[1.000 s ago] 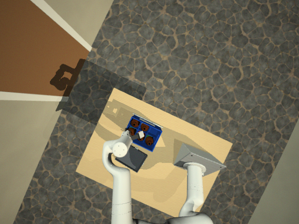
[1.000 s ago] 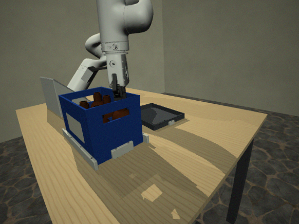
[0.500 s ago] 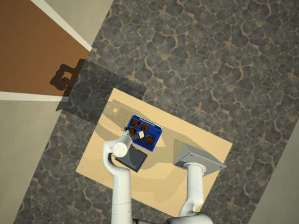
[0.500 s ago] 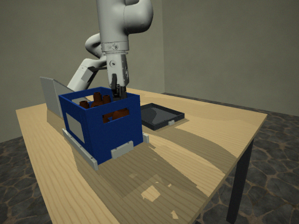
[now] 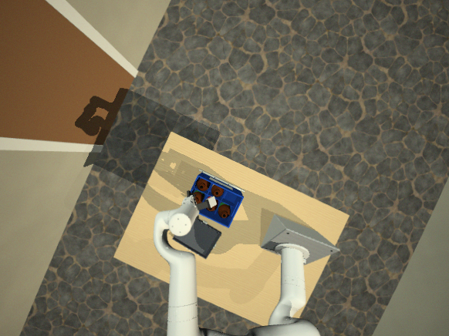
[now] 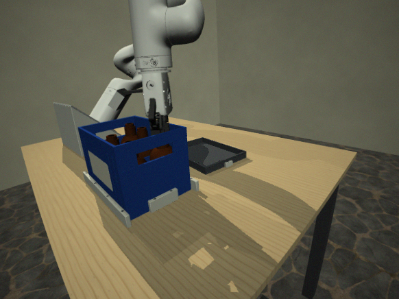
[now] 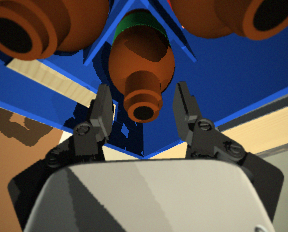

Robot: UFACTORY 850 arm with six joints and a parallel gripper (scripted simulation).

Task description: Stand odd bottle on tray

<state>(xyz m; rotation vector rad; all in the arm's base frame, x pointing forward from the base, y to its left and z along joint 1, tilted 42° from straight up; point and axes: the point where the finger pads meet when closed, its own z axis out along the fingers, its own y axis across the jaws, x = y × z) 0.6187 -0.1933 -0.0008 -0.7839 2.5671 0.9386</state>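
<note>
Now: the blue crate 100 mm behind my hand, 70 mm below it and 30 mm to the right of it. From my hand the other things lie so: brown bottle: 170 mm behind, 70 mm below, 30 mm to the left; dark tray: 250 mm to the left, 150 mm below, 60 mm behind.
</note>
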